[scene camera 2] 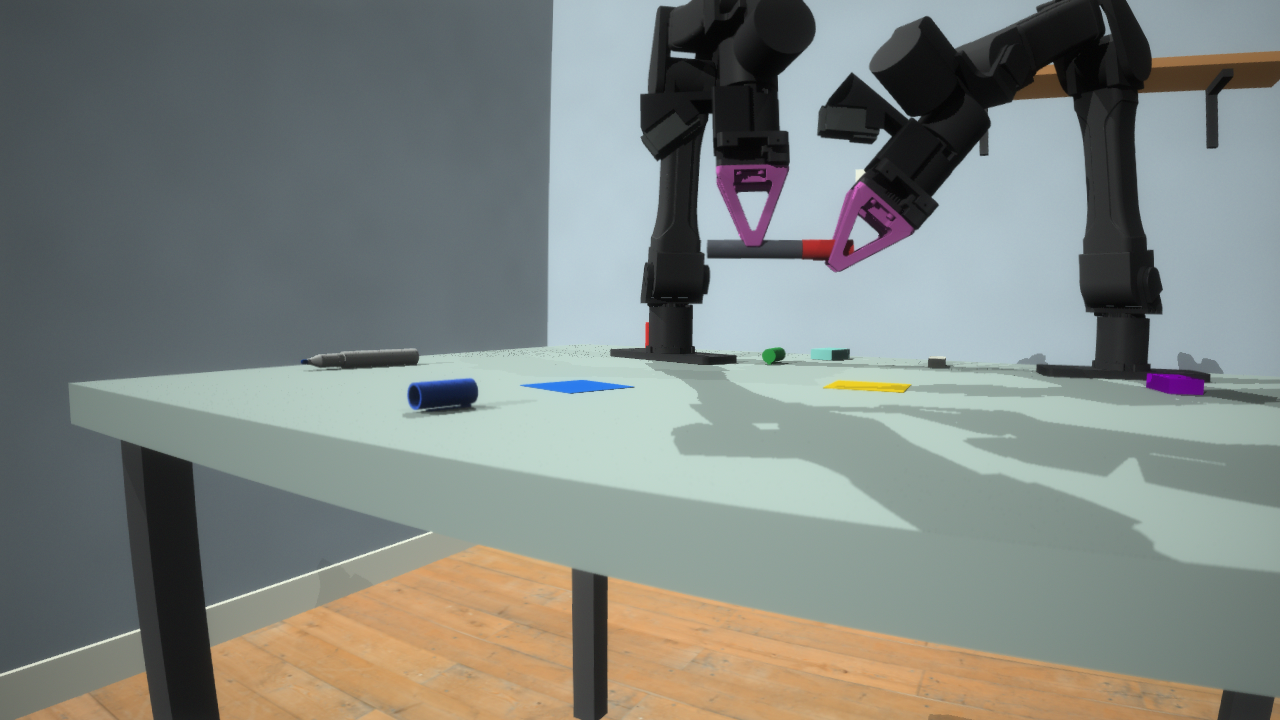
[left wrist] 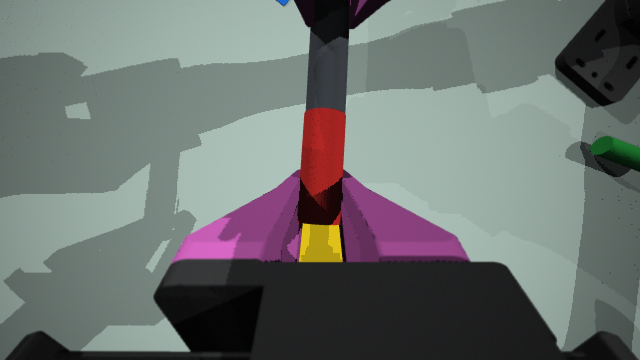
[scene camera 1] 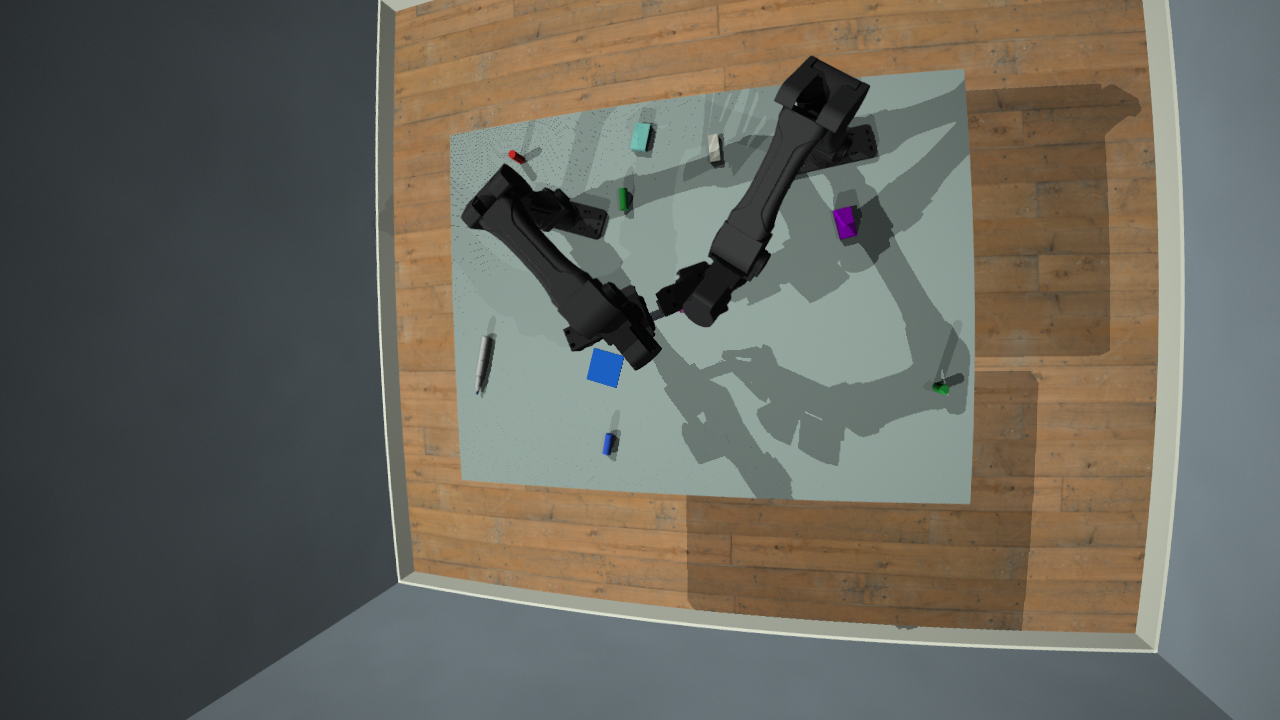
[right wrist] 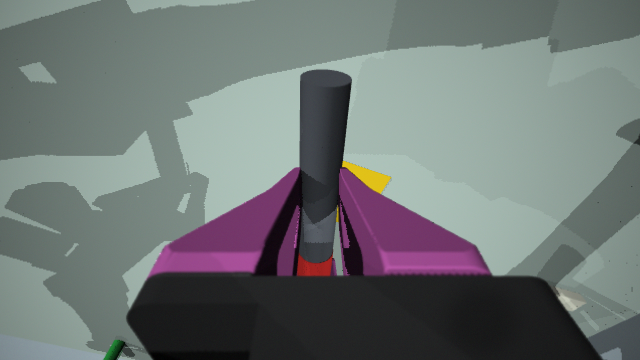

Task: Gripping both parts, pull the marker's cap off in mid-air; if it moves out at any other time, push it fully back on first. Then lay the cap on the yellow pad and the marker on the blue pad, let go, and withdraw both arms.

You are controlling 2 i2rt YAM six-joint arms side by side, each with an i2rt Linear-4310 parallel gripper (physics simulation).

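Places are measured from the left arm's base along level axes (x ahead, y left, z up), in centimetres.
Pixels of known places: left gripper, fingertip midpoint: (scene camera 2: pixel 831 267) (left wrist: pixel 320 180) (right wrist: pixel 315 256); right gripper, fingertip midpoint: (scene camera 2: pixel 753 248) (left wrist: pixel 330 15) (scene camera 1: pixel 644 320) (right wrist: pixel 320 179); left arm's base, origin of the base link: (scene camera 2: pixel 1120 377) (scene camera 1: pixel 825 151); right arm's base, origin of the base link: (scene camera 2: pixel 670 359) (left wrist: pixel 636 17) (scene camera 1: pixel 565 215).
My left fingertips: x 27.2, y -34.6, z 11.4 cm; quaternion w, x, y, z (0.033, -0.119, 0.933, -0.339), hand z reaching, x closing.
For each thing: its top centre in the pictures, then the offset to it from my left fingertips.
- marker's dark grey body, middle of its top: (right wrist: pixel 316 233) (left wrist: pixel 328 57) (scene camera 2: pixel 779 239) (scene camera 1: pixel 654 315) dy -4.9, dx +0.9, dz +2.6 cm
- red cap, middle of its top: (left wrist: pixel 323 165) (right wrist: pixel 313 292) (scene camera 2: pixel 827 239) dy -0.4, dx +0.0, dz +2.7 cm
- yellow pad, middle of its top: (left wrist: pixel 335 233) (scene camera 2: pixel 868 385) (right wrist: pixel 339 193) dy +3.7, dx -2.6, dz -11.4 cm
- blue pad, middle of its top: (scene camera 2: pixel 577 385) (scene camera 1: pixel 605 367) dy -21.9, dx +9.7, dz -11.4 cm
- grey pen, middle of its top: (scene camera 2: pixel 360 350) (scene camera 1: pixel 479 366) dy -53.8, dx +3.8, dz -9.5 cm
- blue tube, middle of its top: (scene camera 2: pixel 443 380) (scene camera 1: pixel 607 444) dy -24.1, dx +27.2, dz -9.3 cm
- green cylinder, middle of its top: (scene camera 2: pixel 774 348) (left wrist: pixel 637 153) (scene camera 1: pixel 622 198) dy -10.1, dx -27.2, dz -9.3 cm
- teal block, middle of its top: (scene camera 2: pixel 830 348) (scene camera 1: pixel 640 136) dy -3.6, dx -40.3, dz -9.9 cm
- whitish block, middle of its top: (scene camera 2: pixel 937 357) (right wrist: pixel 559 301) (scene camera 1: pixel 714 147) dy +11.9, dx -33.4, dz -10.2 cm
- red cylinder, middle of its top: (scene camera 2: pixel 651 322) (scene camera 1: pixel 512 154) dy -33.9, dx -43.8, dz -6.6 cm
- purple block, middle of its top: (scene camera 2: pixel 1174 376) (scene camera 1: pixel 845 222) dy +35.5, dx -11.3, dz -9.9 cm
The marker's dark grey body (scene camera 2: pixel 783 249) (left wrist: pixel 327 75) (right wrist: pixel 324 120) is level in mid-air, with the red cap (scene camera 2: pixel 816 249) (left wrist: pixel 323 145) (right wrist: pixel 315 266) on its end and no gap at the seam. My right gripper (scene camera 2: pixel 754 241) (right wrist: pixel 320 179) is shut on the body. My left gripper (scene camera 2: pixel 836 262) (left wrist: pixel 320 180), tilted, is shut on the cap near its outer end. The yellow pad (scene camera 2: pixel 866 386) (left wrist: pixel 321 242) (right wrist: pixel 370 175) lies on the table below the cap. The blue pad (scene camera 1: pixel 605 368) (scene camera 2: pixel 577 386) lies beside it, farther left in scene camera 2. Arms hide the marker in scene camera 1.
A grey pen (scene camera 1: pixel 484 362) (scene camera 2: pixel 366 358) and a blue tube (scene camera 1: pixel 607 443) (scene camera 2: pixel 443 394) lie toward the left. A green cylinder (scene camera 1: pixel 622 198), teal block (scene camera 1: pixel 640 137), whitish block (scene camera 1: pixel 715 147) and red cylinder (scene camera 1: pixel 516 156) lie near the arm bases. A purple block (scene camera 1: pixel 845 222) (scene camera 2: pixel 1175 384) is at the right.
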